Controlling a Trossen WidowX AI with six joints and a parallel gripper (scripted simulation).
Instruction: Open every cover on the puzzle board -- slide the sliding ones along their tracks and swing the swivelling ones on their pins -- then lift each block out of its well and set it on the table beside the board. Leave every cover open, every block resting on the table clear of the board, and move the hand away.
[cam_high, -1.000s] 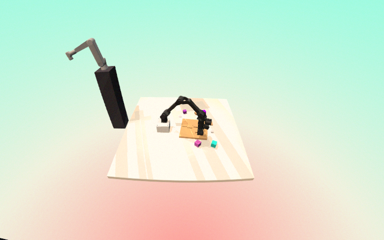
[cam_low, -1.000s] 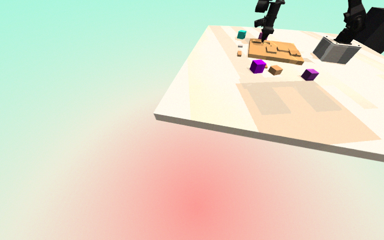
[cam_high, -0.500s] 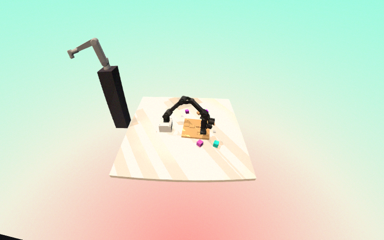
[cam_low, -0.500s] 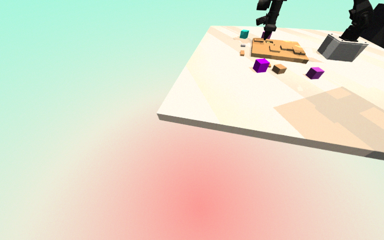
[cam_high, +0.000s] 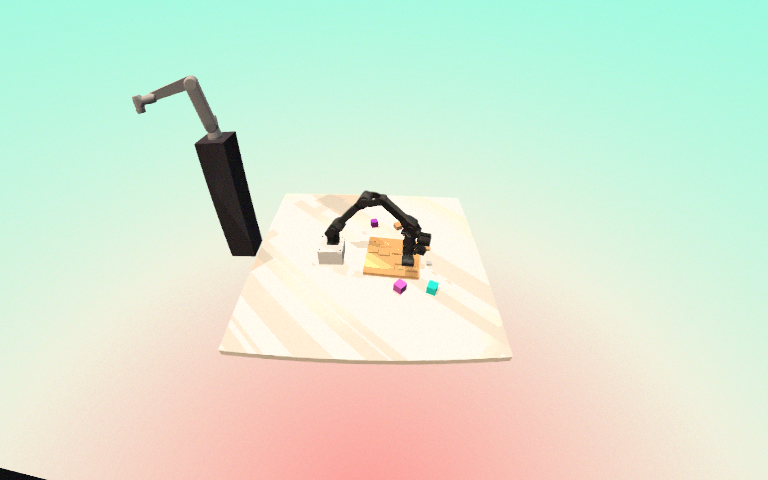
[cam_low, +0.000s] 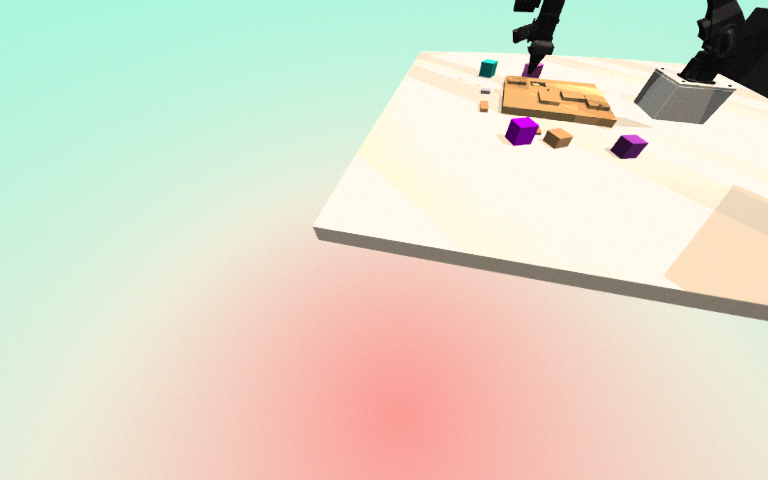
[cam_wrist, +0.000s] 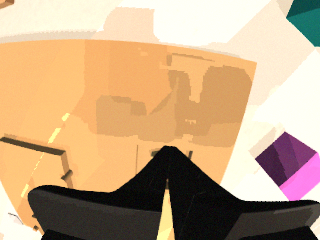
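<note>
The magenta block is 4 cm behind my gripper tip, 14 cm to the right of it and 3 cm below it. Also, from my gripper tip: small grey piece (13 cm ahead, 5 cm to the left, 4 cm below); then small orange piece (15 cm ahead, 19 cm to the left, 4 cm below); then cyan block (12 cm ahead, 15 cm to the right, 3 cm below).
</note>
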